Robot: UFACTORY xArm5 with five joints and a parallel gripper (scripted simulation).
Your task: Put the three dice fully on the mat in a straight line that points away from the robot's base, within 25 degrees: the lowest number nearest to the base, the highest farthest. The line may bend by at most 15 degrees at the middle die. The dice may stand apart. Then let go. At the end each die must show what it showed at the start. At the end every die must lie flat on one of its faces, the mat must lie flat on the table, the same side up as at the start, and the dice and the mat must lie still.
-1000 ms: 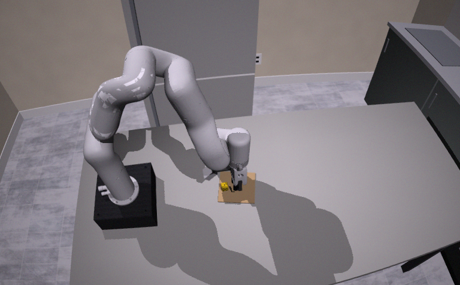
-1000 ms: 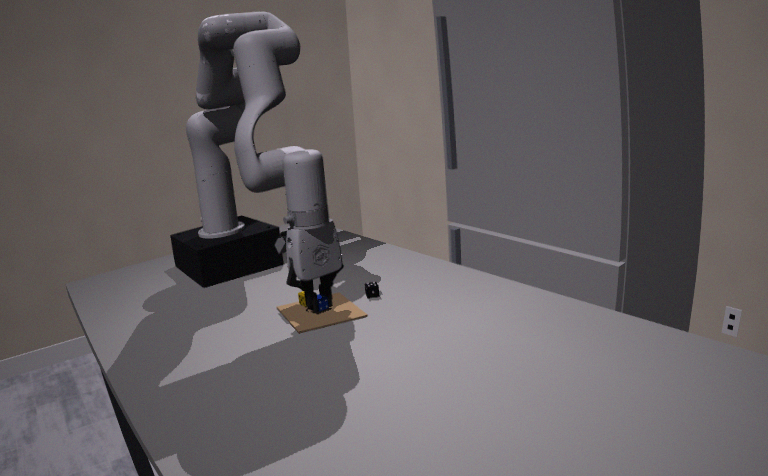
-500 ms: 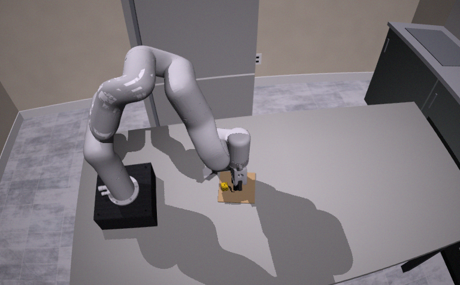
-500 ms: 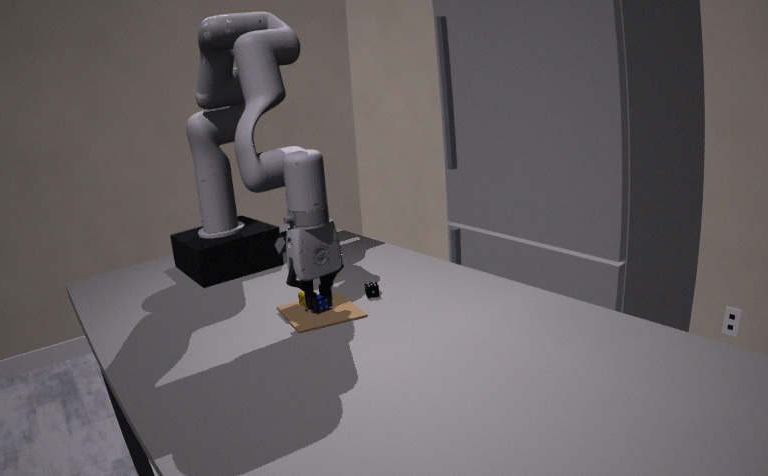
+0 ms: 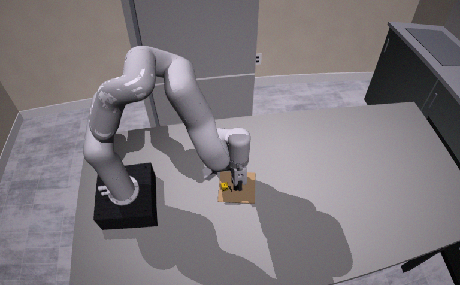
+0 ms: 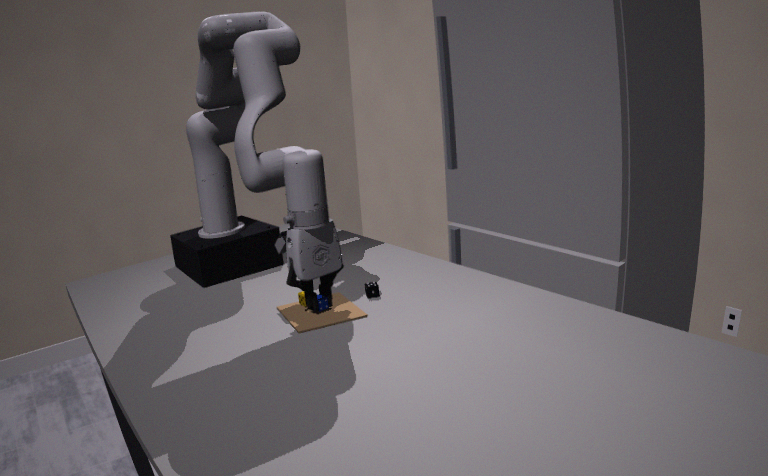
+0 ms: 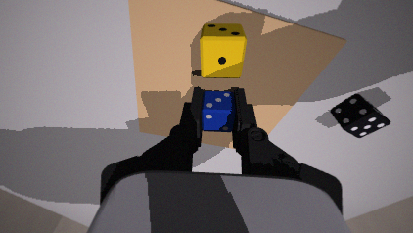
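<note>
Now: hand 1 cm above the blue die. Also, from my hand: black die (12 cm to the left, 2 cm below, 2 cm ahead); mat (3 cm below); yellow die (5 cm behind, 1 cm below).
</note>
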